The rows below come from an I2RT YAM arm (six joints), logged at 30 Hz.
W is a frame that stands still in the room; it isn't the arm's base.
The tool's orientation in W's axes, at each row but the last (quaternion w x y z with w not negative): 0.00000, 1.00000, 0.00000, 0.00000; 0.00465, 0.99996, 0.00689, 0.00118; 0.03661, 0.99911, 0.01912, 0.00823; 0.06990, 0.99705, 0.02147, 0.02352; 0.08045, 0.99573, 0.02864, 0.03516; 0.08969, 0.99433, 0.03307, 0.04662; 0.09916, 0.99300, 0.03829, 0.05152; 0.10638, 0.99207, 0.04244, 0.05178
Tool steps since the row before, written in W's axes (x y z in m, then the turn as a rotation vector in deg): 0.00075, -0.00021, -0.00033, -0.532, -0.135, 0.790; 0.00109, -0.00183, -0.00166, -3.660, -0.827, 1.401; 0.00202, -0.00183, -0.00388, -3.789, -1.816, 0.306; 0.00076, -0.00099, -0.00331, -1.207, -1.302, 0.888; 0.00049, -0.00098, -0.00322, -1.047, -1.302, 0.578; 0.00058, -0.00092, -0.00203, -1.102, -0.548, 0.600; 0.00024, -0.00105, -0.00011, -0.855, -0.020, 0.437; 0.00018, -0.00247, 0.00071, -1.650, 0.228, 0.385
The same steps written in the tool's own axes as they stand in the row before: 0.00075, 0.00021, 0.00033, -0.532, 0.135, -0.790; 0.00106, 0.00183, 0.00168, -3.668, 0.790, -1.402; 0.00189, 0.00161, 0.00404, -3.852, 1.690, -0.240; 0.00057, 0.00054, 0.00345, -1.226, 1.365, -0.758; 0.00022, 0.00047, 0.00336, -1.087, 1.323, -0.441; 0.00033, 0.00057, 0.00221, -1.083, 0.584, -0.600; 0.00014, 0.00102, 0.00034, -0.808, 0.051, -0.516; 0.00001, 0.00257, -0.00016, -1.577, -0.260, -0.606
